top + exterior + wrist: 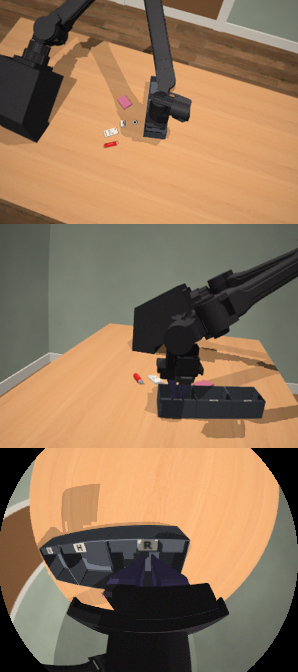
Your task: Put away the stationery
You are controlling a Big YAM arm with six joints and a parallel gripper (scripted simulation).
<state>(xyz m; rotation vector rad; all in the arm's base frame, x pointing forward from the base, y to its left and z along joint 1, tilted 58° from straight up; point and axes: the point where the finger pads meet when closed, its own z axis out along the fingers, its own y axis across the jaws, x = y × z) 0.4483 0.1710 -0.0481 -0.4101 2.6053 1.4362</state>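
Right now the dark three-part bin row is 2 cm behind my hand and 8 cm to the left of it. Also, from my hand: black-and-white ring 8 cm behind, 1 cm to the right, 2 cm below; then white domino-like tile 14 cm behind, 9 cm to the right, 2 cm below; then pink sticky-note pad 16 cm behind, 5 cm to the left, 2 cm below.
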